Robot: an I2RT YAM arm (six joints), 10 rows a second.
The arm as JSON. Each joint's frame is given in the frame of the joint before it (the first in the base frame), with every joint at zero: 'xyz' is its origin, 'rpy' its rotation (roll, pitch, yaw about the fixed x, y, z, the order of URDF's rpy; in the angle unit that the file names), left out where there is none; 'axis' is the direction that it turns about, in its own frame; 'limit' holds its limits. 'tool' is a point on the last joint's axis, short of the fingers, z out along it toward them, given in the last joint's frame.
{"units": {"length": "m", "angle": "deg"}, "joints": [
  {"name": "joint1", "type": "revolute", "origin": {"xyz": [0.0, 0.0, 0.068]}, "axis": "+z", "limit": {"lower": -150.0, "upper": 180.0}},
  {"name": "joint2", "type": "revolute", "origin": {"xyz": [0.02, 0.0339, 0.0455]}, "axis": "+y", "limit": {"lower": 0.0, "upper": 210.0}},
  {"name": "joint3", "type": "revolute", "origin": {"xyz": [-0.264, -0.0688, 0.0]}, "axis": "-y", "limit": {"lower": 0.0, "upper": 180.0}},
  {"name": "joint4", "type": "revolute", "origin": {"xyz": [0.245, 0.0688, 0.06]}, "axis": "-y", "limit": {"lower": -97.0, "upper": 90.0}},
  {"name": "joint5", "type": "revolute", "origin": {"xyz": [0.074, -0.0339, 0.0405]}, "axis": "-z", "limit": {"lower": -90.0, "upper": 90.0}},
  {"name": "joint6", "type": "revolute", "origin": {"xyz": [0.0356, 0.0, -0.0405]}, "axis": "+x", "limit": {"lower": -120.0, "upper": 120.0}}
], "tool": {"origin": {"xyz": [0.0, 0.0, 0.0], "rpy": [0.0, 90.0, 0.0]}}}
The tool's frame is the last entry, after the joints.
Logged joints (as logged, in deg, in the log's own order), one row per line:
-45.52, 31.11, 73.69, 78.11, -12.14, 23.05
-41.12, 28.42, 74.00, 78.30, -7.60, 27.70
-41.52, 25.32, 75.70, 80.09, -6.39, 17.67
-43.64, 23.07, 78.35, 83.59, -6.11, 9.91
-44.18, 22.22, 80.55, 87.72, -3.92, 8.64
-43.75, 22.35, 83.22, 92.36, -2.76, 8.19
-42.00, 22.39, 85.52, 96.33, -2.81, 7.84
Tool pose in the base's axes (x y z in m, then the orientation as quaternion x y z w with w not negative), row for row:
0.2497, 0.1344, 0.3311, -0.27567, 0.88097, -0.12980, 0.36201
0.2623, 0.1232, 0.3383, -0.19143, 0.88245, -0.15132, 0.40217
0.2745, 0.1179, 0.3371, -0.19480, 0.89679, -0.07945, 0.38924
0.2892, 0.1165, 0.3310, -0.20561, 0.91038, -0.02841, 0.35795
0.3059, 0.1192, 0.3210, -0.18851, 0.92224, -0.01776, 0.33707
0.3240, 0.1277, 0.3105, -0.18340, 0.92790, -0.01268, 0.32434
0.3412, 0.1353, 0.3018, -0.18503, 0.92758, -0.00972, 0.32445
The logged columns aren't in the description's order. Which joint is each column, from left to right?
Columns, left to right: joint4, joint1, joint3, joint2, joint6, joint5.
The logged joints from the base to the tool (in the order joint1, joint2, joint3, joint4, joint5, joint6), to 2 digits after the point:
31.11, 78.11, 73.69, -45.52, 23.05, -12.14
28.42, 78.30, 74.00, -41.12, 27.70, -7.60
25.32, 80.09, 75.70, -41.52, 17.67, -6.39
23.07, 83.59, 78.35, -43.64, 9.91, -6.11
22.22, 87.72, 80.55, -44.18, 8.64, -3.92
22.35, 92.36, 83.22, -43.75, 8.19, -2.76
22.39, 96.33, 85.52, -42.00, 7.84, -2.81

